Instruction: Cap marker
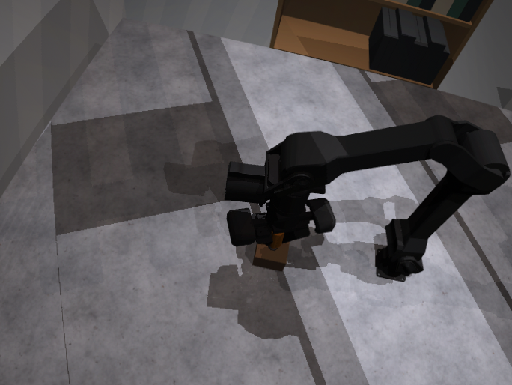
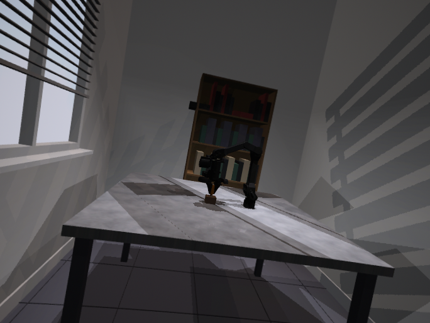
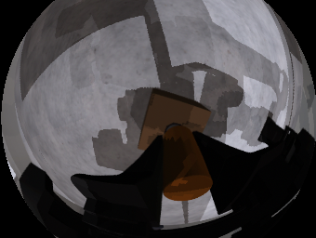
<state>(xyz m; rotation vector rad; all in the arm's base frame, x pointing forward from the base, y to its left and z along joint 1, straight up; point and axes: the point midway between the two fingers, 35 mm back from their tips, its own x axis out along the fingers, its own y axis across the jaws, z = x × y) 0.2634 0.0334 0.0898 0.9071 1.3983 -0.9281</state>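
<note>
Now: gripper tip 30 mm below the orange cap. Round my gripper tip: brown holder block 40 mm below.
</note>
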